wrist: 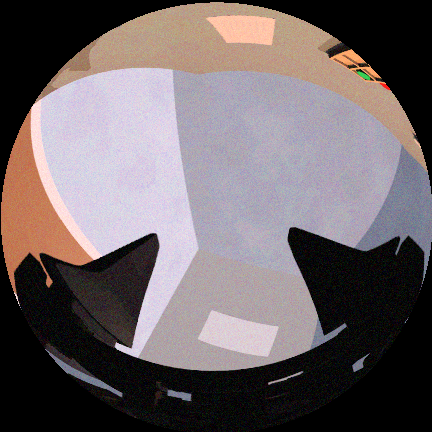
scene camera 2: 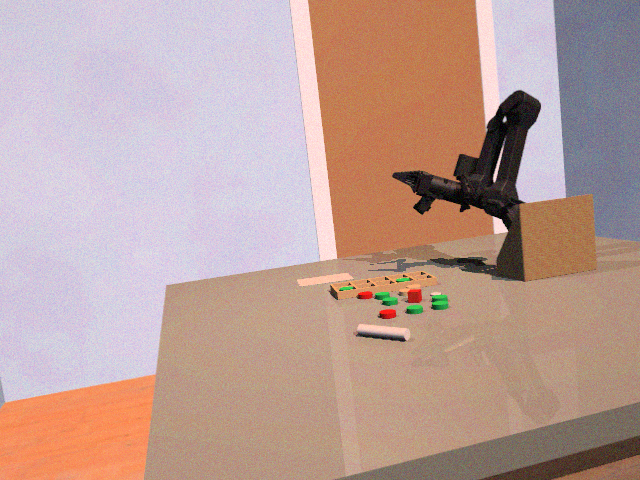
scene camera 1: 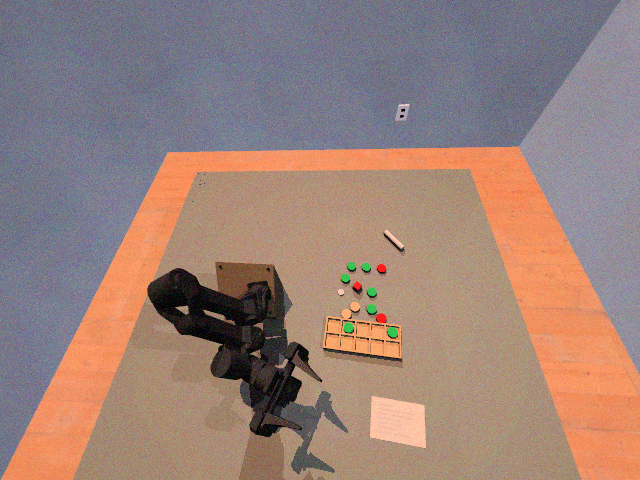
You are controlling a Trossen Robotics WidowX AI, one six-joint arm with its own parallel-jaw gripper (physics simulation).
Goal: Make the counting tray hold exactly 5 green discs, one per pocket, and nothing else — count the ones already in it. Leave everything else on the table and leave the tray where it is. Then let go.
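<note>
The wooden counting tray point(scene camera 1: 361, 344) point(scene camera 2: 334, 293) point(wrist: 345, 59) has two rows of five pockets. One green disc point(scene camera 1: 348, 327) point(scene camera 2: 403, 280) sits in the second pocket from the left of the upper row in scene camera 1. Another green disc point(scene camera 1: 392, 332) point(scene camera 2: 346, 288) point(wrist: 363, 75) sits in that row's right end pocket. Several loose green discs point(scene camera 1: 351, 266) point(scene camera 1: 366, 267) point(scene camera 1: 345, 278) point(scene camera 1: 371, 291) point(scene camera 1: 371, 308) lie on the table beyond the tray. My gripper point(scene camera 1: 311, 405) point(scene camera 2: 394, 175) point(wrist: 224, 237) is open and empty, high above the table, left of the paper in scene camera 1.
Red discs point(scene camera 1: 381, 268) point(scene camera 1: 381, 317), a red cube point(scene camera 1: 357, 286) point(scene camera 2: 414, 296), tan discs point(scene camera 1: 355, 306) point(scene camera 1: 346, 313) and a small pale disc point(scene camera 1: 340, 292) lie among the loose green ones. The lower red disc is close against the tray. A pale rod point(scene camera 1: 393, 240) point(scene camera 2: 383, 332) and a paper sheet point(scene camera 1: 398, 421) point(scene camera 2: 325, 279) point(wrist: 245, 30) lie farther out.
</note>
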